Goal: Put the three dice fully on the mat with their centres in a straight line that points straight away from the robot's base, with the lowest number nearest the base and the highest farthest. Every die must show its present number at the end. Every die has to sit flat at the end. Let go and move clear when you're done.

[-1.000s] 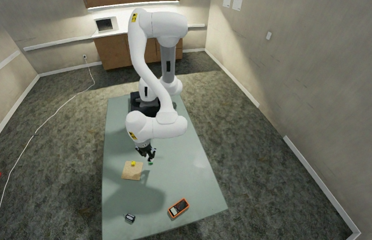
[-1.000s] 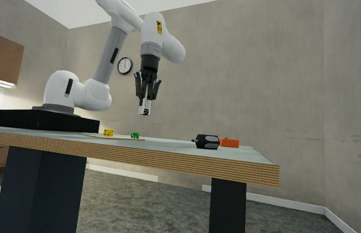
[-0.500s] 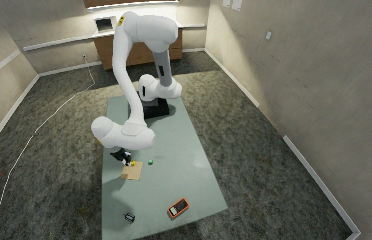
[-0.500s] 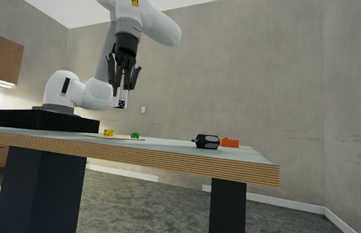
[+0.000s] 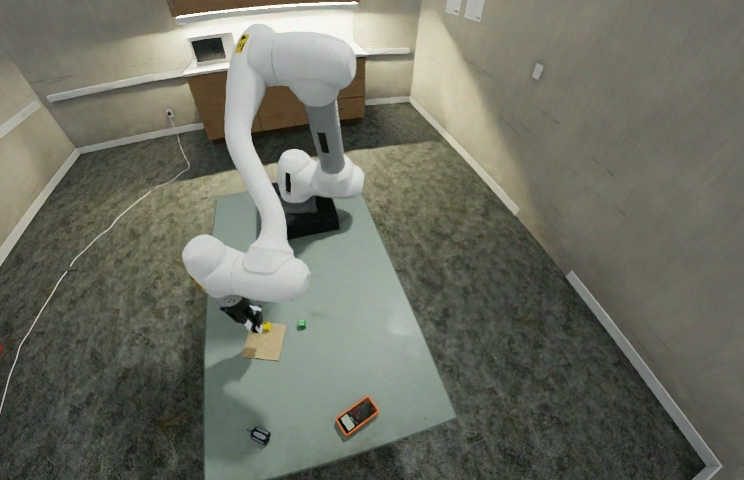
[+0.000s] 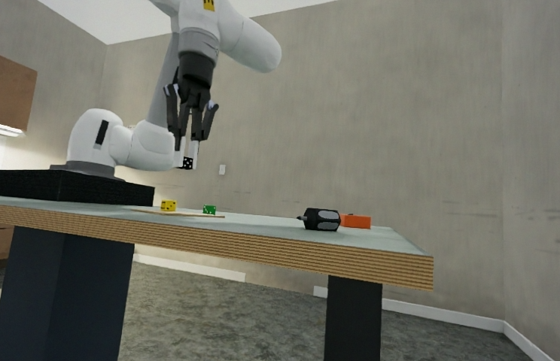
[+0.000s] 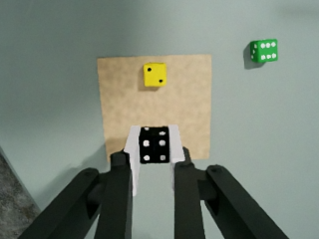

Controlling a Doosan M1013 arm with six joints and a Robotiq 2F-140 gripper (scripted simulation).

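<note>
Now: the tan mat 130 mm below my hand. Round my hand: black die 20 mm below; then yellow die 50 mm behind, 10 mm to the left, 120 mm below; then green die 50 mm behind, 140 mm to the left, 120 mm below.
</note>
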